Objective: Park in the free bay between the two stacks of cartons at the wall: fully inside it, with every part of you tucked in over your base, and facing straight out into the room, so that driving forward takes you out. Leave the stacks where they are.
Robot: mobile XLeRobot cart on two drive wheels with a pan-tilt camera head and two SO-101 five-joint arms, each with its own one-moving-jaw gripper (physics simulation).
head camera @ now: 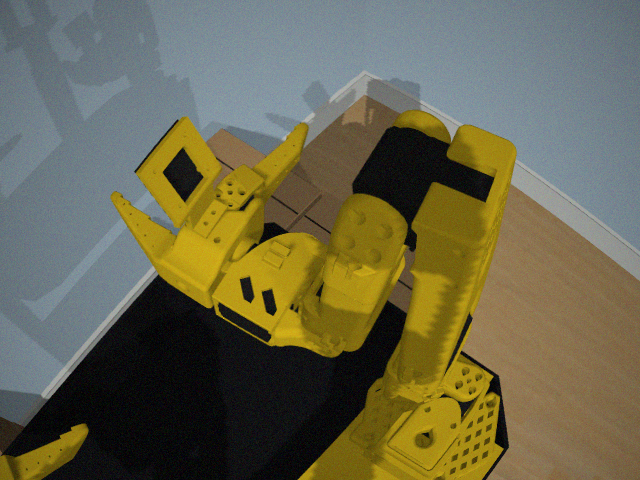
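Pixels of known places: left hand at its tool point: [118,195]; left arm's base at its link origin: [445,407].
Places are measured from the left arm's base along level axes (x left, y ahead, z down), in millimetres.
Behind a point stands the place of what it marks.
Observation:
Brown cartons [224,143] @(x 294, y -592, z 415 mm) with dark seams show beyond my left gripper, close to the blue wall and partly hidden by the arm. My left gripper [209,161] is open, its two jaws spread wide. In the picture it overlaps the wall and the cartons, at the edge of my black base [155,392] @(x -130, y -215, z 95 mm). The base's edge runs along the skirting at the wall; any gap there is hidden. Of my right gripper, one jaw shows at the lower left, over the base; its opening cannot be told. A second stack cannot be made out.
The blue wall [496,62] @(x 877, y -295, z 407 mm) meets another wall at a corner near the top middle, with white skirting [578,222] @(x 864, y 73, z 736 mm) along its foot. Wooden floor [563,330] @(x 574, y 181, z 775 mm) lies at the right. A small brown patch shows at the lower left edge. Arm shadows fall on the left wall.

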